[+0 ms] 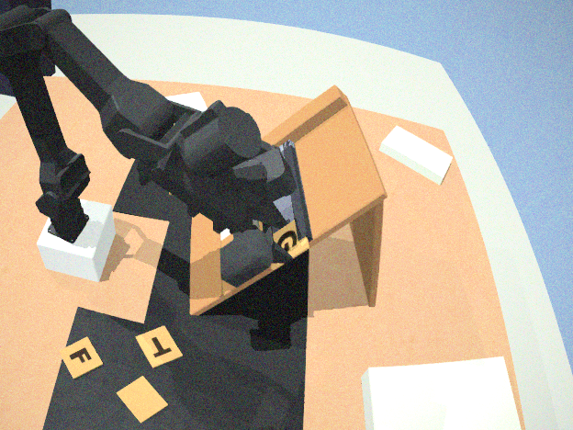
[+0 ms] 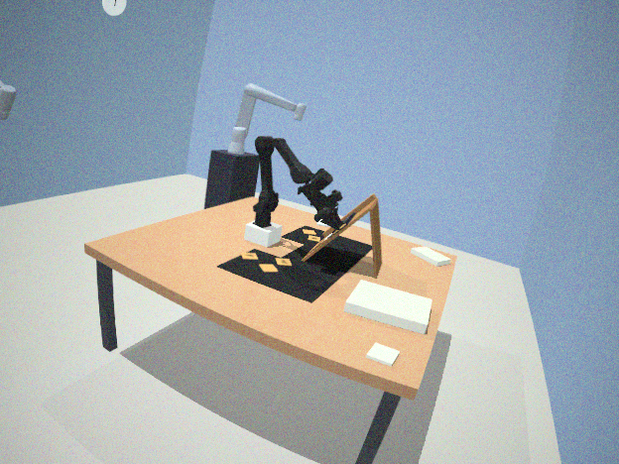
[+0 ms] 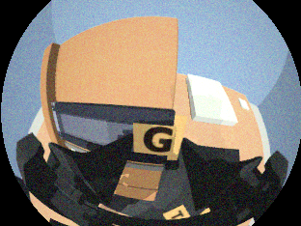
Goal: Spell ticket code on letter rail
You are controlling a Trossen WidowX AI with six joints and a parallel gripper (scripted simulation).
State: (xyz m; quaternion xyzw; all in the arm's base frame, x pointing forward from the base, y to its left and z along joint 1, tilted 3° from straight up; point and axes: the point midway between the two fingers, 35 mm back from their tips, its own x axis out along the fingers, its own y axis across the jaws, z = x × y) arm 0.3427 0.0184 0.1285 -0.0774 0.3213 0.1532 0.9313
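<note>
Now: gripper tip 90 mm past the white ticket, 110 mm to the right of it and 70 mm above it. Also, from my gripper tip: black mat 170 mm behind, 20 mm to the left, 170 mm below; large white slab 330 mm ahead, 150 mm to the right, 150 mm below; g tile right at my gripper tip.
</note>
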